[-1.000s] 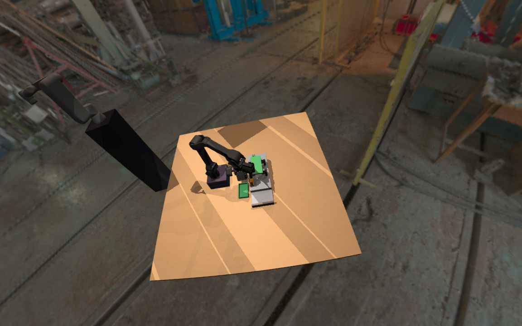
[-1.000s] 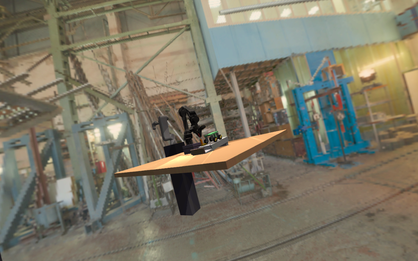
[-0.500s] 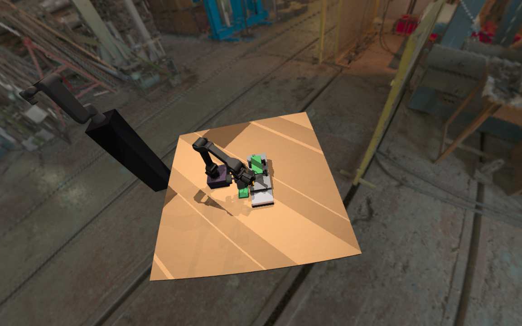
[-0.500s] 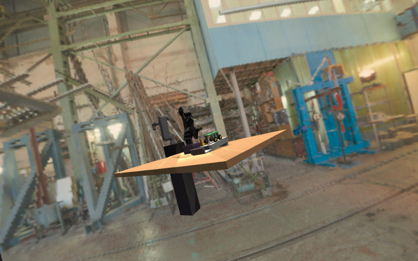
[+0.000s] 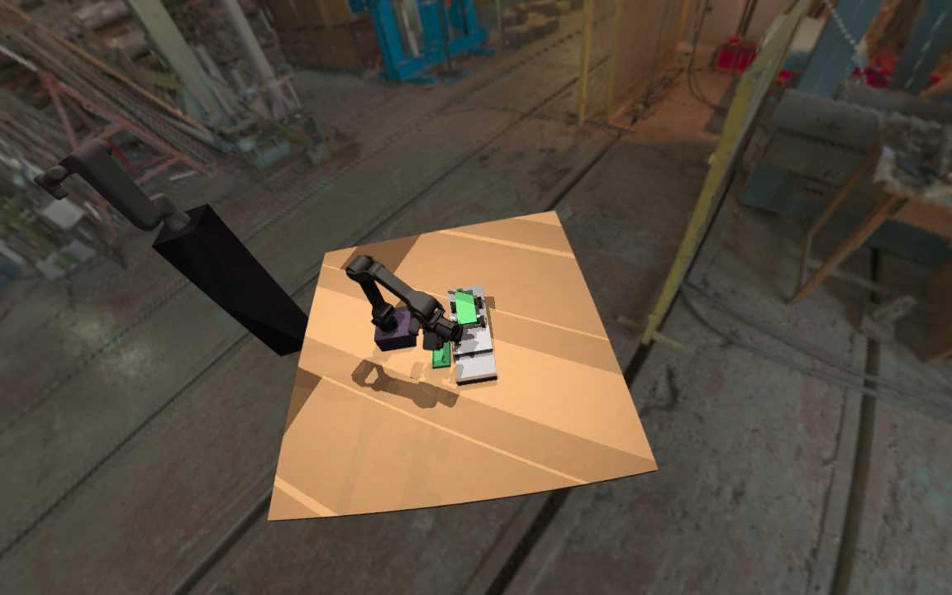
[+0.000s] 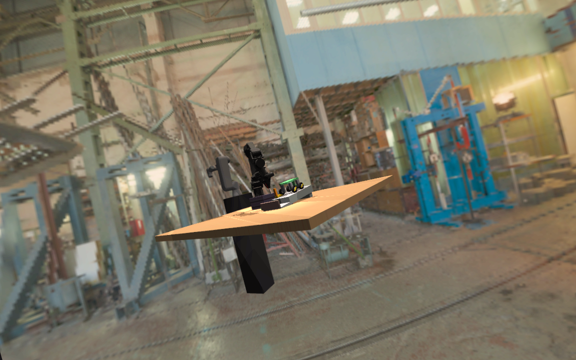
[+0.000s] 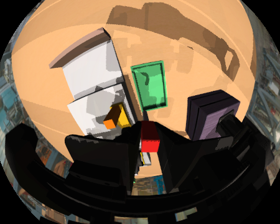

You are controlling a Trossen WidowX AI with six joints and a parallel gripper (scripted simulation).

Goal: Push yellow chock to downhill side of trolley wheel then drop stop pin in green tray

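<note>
The red-headed stop pin lies right at my gripper tip. Also, from my gripper tip: brown end stop (8 cm ahead, 16 cm to the right, 11 cm below); then trolley (12 cm ahead, 9 cm to the left, 3 cm below); then yellow chock (5 cm ahead, 1 cm to the left, 5 cm below).
</note>
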